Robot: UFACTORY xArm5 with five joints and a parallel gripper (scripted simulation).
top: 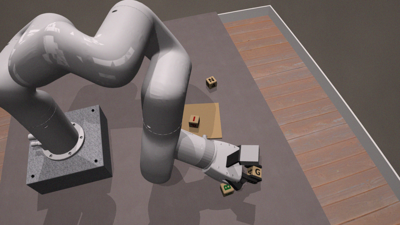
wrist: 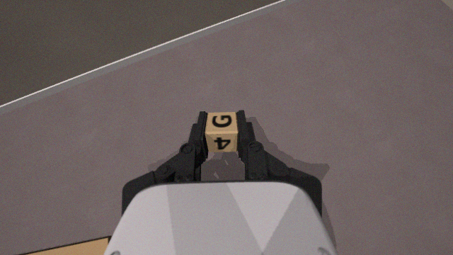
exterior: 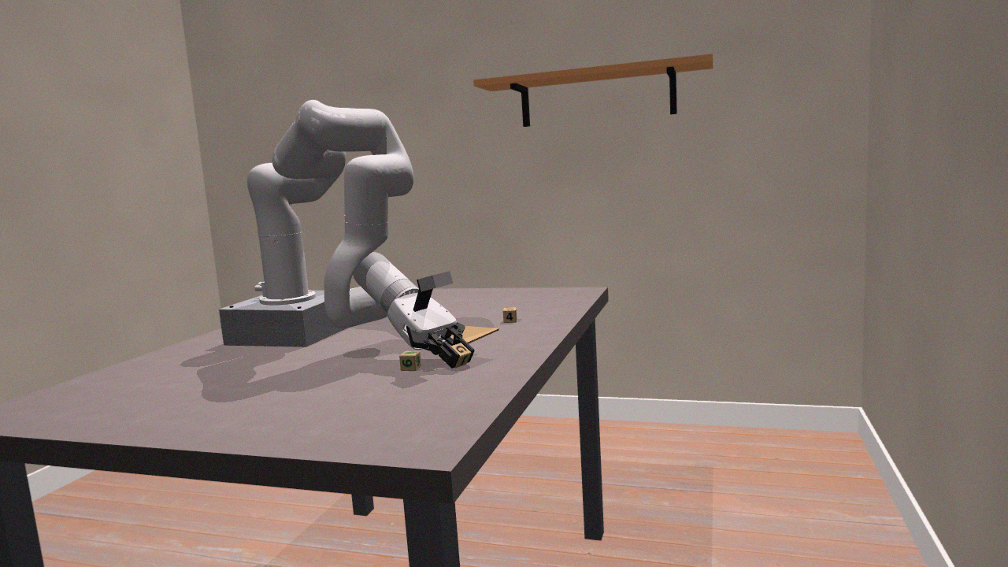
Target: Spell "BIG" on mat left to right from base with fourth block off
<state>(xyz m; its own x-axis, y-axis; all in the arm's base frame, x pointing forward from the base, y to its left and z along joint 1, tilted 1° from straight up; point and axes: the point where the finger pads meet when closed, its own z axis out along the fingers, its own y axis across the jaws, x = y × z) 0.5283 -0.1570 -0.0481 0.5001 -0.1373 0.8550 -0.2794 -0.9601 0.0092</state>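
Now: the G block right at my hand. Also, from my hand: tan mat 12 cm behind, 22 cm to the left, 3 cm below; then B block 8 cm behind, 3 cm to the right, 1 cm below.
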